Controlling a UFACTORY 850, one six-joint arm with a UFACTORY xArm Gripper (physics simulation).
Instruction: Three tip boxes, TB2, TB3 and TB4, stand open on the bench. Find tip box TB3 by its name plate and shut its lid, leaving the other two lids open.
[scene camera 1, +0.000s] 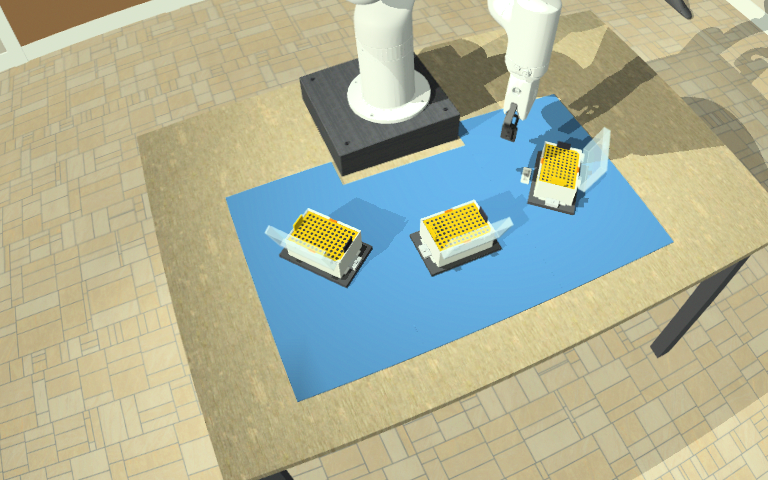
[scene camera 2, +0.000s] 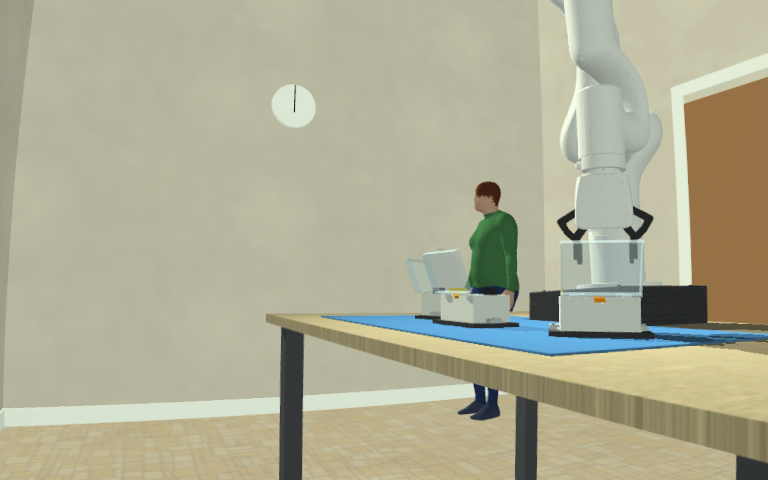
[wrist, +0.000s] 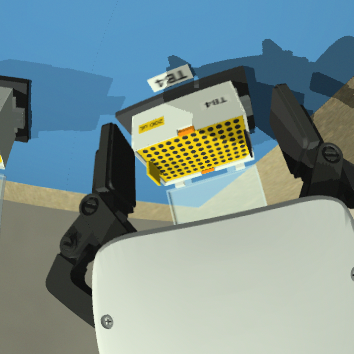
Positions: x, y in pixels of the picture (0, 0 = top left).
Scene:
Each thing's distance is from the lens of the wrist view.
my gripper (wrist: 197, 117): 13 cm
blue mat (wrist: 82, 69): 25 cm

